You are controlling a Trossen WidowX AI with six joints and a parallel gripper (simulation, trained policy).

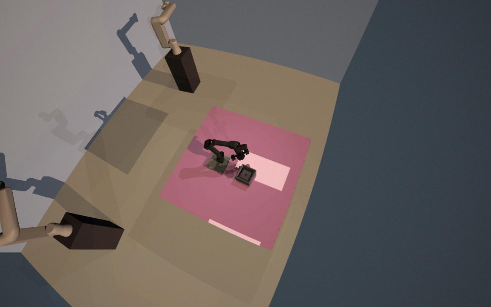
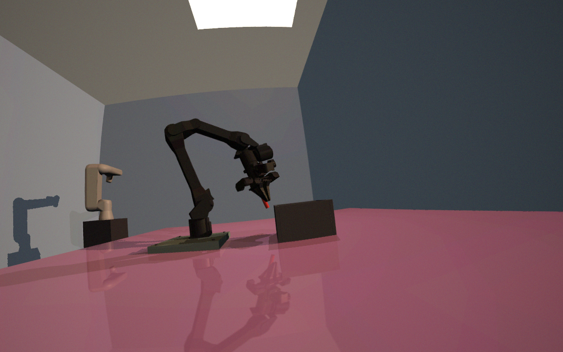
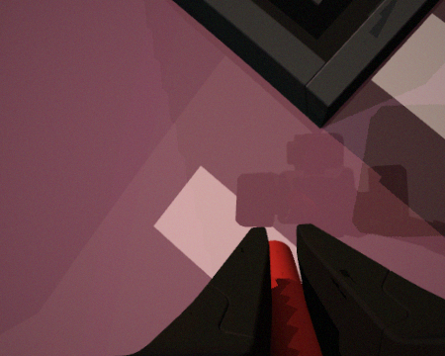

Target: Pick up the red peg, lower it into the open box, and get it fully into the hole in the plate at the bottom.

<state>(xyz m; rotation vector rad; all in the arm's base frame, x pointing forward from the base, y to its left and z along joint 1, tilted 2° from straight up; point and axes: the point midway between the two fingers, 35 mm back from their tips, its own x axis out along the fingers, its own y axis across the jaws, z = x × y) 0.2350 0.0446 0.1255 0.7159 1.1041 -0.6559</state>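
Right now the dark box is 8 cm ahead of my gripper tip, 13 cm to the right of it and 9 cm below it.
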